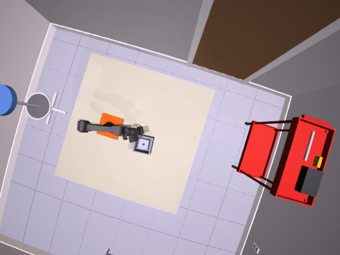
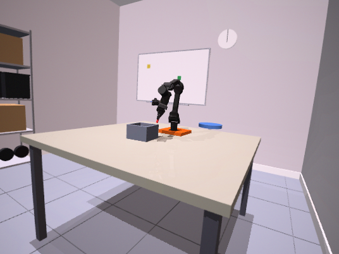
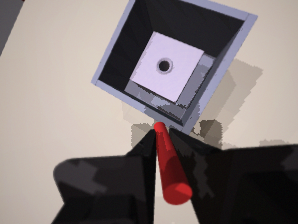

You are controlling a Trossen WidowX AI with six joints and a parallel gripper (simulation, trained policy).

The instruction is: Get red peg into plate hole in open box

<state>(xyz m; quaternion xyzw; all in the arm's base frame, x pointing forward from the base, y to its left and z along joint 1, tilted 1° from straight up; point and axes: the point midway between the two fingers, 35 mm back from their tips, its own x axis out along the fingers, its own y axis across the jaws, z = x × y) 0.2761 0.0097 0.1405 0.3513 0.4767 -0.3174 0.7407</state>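
The pale plate lies 9 cm below my gripper tip, 8 cm to the right of it and 5 cm ahead of it. From my gripper tip the other things lie so: grey box: 11 cm below, 8 cm to the right, 5 cm ahead; red peg: 2 cm above, 1 cm to the left, 1 cm behind.
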